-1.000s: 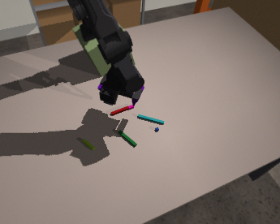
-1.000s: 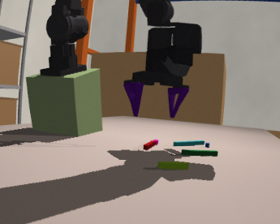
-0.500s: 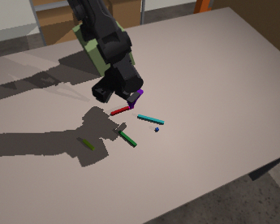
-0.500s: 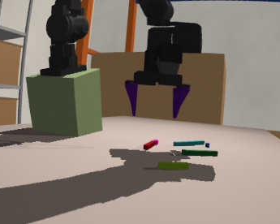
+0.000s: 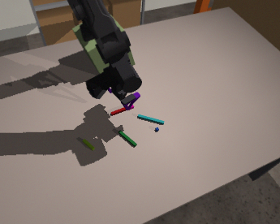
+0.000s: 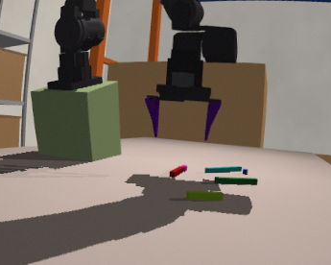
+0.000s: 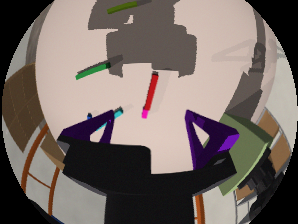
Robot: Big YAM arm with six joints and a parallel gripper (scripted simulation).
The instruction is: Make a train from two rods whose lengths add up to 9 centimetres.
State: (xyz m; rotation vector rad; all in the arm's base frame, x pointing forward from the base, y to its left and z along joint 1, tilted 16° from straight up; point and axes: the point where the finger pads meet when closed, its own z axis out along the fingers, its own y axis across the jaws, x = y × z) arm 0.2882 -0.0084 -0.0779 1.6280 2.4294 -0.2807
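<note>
Right now the red rod is 70 mm below my hand. From my hand the other things lie so: magenta rod 70 mm below, 50 mm to the left, 10 mm behind; then turquoise rod 100 mm to the left, 70 mm below, 70 mm ahead; then green rod 120 mm ahead, 70 mm below, 10 mm to the right.
</note>
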